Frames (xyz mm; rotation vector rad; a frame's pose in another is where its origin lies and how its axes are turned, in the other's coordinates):
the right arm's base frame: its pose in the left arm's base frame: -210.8 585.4 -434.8 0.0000 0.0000 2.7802
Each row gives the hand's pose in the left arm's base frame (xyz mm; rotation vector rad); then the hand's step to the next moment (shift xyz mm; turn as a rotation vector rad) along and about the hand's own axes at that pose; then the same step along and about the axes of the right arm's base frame.
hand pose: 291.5 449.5 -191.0 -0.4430 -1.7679 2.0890
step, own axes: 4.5 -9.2 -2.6 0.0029 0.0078 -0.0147
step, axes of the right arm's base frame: 4.0 -4.6 8.6 0.0012 -0.0135 -0.0101
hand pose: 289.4 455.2 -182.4 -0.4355 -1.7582 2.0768
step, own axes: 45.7 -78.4 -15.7 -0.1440 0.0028 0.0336
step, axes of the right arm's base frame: 40.6 -34.5 75.1 -0.1381 0.0529 0.0013
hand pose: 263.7 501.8 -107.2 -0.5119 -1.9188 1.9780
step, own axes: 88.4 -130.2 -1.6 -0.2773 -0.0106 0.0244
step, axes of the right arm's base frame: 89.9 -17.2 128.1 -0.2711 0.0616 0.0176
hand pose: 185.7 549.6 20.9 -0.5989 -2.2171 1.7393
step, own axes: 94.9 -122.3 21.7 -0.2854 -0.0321 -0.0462
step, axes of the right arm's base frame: 106.0 38.3 108.3 -0.2854 -0.0001 0.0564
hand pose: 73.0 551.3 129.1 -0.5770 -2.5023 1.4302
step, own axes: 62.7 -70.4 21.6 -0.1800 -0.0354 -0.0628
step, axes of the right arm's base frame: 67.8 49.2 48.3 -0.1812 -0.0212 0.0658
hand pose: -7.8 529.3 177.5 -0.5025 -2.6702 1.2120
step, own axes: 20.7 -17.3 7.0 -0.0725 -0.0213 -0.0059
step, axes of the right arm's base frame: 20.9 16.3 8.7 -0.0726 0.0107 0.0191
